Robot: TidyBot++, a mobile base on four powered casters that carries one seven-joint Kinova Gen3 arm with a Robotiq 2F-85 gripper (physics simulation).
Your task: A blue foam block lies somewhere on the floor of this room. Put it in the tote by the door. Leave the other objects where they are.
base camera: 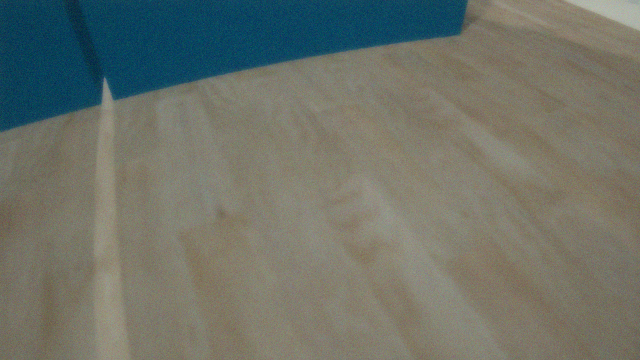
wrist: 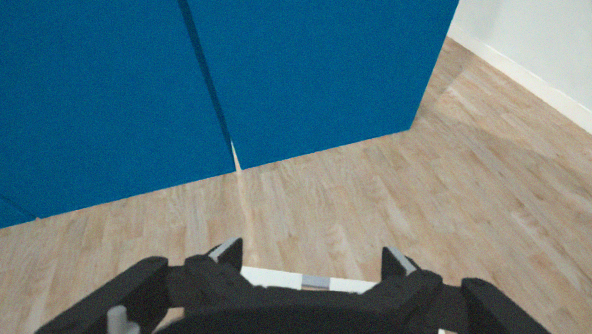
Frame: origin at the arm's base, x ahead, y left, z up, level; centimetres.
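Where they show: gripper, fingertip midpoint: (wrist: 310, 258).
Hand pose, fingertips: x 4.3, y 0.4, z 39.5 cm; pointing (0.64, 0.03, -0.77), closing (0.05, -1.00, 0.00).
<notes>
After its pixels a point has its place.
My gripper (wrist: 310, 258) {x 4.3, y 0.4, z 39.5 cm} is open, with its two fingers wide apart at the bottom of the wrist view and no object between them. It is above the wood floor (base camera: 320, 200) {x 42.5, y -1.1, z -39.6 cm} (wrist: 320, 210) {x 52.8, y 0.7, z -39.6 cm}. The blue foam block does not show in either view. The tote and the door cannot be made out in either view.
A large blue panelled surface (base camera: 275, 30) {x 85.1, y 7.3, z -31.9 cm} (wrist: 320, 75) {x 86.3, y 4.6, z 2.8 cm} stands across the upper part of both views, with a dark seam and a pale strip at its foot. To its right, a white wall (wrist: 545, 40) {x 163.9, y -124.1, z -11.8 cm} with a white baseboard (wrist: 530, 77) {x 157.7, y -125.3, z -32.7 cm} meets the floor.
</notes>
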